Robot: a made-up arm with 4 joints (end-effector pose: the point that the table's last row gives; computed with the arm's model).
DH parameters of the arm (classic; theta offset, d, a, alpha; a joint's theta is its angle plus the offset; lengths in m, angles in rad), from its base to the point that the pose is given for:
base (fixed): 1.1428 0 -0.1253 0
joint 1: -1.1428 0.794 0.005 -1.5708
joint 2: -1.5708 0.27 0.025 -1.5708
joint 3: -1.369 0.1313 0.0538 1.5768
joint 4: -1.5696 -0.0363 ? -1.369
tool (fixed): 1.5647 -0.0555 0 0
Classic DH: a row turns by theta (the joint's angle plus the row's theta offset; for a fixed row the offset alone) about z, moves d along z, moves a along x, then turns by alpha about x.
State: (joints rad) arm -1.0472 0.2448 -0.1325 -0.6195
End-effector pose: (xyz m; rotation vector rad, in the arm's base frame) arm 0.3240 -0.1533 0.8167 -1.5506 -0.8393 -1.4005
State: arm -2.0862 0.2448 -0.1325 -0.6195
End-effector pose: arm 0.1048 -0.4580 0.8167 -2.0950 0.0490 -2.0785
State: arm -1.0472 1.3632 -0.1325 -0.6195
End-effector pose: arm 0.2731 -0.0651 0.6087 -1.0489 0.1907 -1.0215
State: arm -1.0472 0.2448 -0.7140 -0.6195
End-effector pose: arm 0.3391 -0.1368 0.7896 -1.9004 -0.8420 -0.7715
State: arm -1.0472 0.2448 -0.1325 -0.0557
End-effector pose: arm 0.2824 -0.1552 0.8189 -1.9734 -0.3662 -1.6290
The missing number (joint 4, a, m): -0.0515
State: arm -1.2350 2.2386 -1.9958 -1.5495
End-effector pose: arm 0.1655 0.1516 0.7009 0.7037 -0.1499 0.4659
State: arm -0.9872 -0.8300 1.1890 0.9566
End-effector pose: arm 0.1718 -0.0541 0.8897 -0.4756 0.0590 -2.6529
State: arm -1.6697 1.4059 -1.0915 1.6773
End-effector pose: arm 0.2525 -0.2092 0.7309 2.7174 -1.1544 -0.2743
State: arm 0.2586 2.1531 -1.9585 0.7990
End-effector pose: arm -0.1676 0.1869 0.6664 -0.9174 -1.8728 1.4254
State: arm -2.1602 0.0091 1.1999 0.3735
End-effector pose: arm 0.0399 -0.3737 0.8101 0.3202 -0.6306 2.4825
